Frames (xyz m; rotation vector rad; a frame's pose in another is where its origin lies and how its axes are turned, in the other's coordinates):
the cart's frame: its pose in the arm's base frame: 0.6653 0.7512 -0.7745 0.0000 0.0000 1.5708
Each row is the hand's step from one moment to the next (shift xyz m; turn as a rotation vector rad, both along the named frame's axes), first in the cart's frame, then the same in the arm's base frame.
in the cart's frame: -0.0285 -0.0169 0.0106 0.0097 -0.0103 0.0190
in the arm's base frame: 0.0169 -0.0285 0.0106 0.0103 0.0097 0.0190
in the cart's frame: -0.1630 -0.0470 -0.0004 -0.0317 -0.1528 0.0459
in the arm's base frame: 0.0470 -0.1630 -0.0004 0.1528 -0.0317 0.0459
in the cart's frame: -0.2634 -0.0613 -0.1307 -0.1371 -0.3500 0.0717
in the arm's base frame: 0.0613 -0.2634 -0.1307 0.3500 -0.1371 0.0717
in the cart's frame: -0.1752 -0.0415 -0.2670 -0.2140 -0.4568 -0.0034
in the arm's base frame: 0.0415 -0.1752 -0.2670 0.4568 -0.2140 -0.0034
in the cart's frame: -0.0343 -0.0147 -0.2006 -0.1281 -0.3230 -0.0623
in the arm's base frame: 0.0147 -0.0343 -0.2006 0.3230 -0.1281 -0.0623
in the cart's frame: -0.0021 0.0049 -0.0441 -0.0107 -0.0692 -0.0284
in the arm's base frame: -0.0049 -0.0021 -0.0441 0.0692 -0.0107 -0.0284
